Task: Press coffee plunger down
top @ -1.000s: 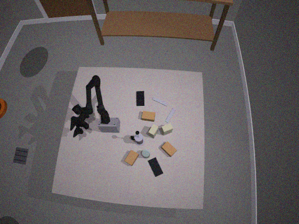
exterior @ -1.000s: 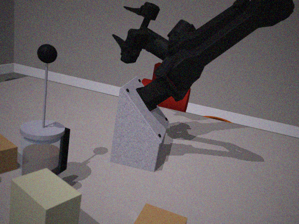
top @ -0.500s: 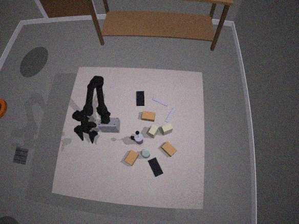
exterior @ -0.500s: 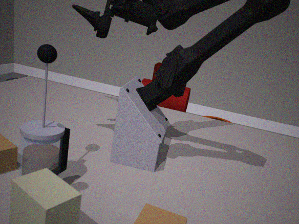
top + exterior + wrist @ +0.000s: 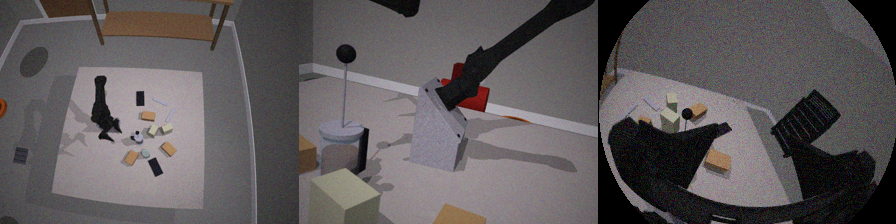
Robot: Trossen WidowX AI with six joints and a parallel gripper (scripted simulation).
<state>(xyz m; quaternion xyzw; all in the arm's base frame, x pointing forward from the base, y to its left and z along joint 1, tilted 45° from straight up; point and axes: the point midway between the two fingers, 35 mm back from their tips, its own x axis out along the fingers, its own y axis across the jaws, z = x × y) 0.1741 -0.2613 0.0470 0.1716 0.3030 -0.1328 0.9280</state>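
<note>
Now: gripper tip 10 cm short of the coffee press, 8 cm to the right of it and 24 cm above it. The rest, counted from my gripper tip: pale round disc (18 cm ahead, 3 cm to the right, 33 cm below).
</note>
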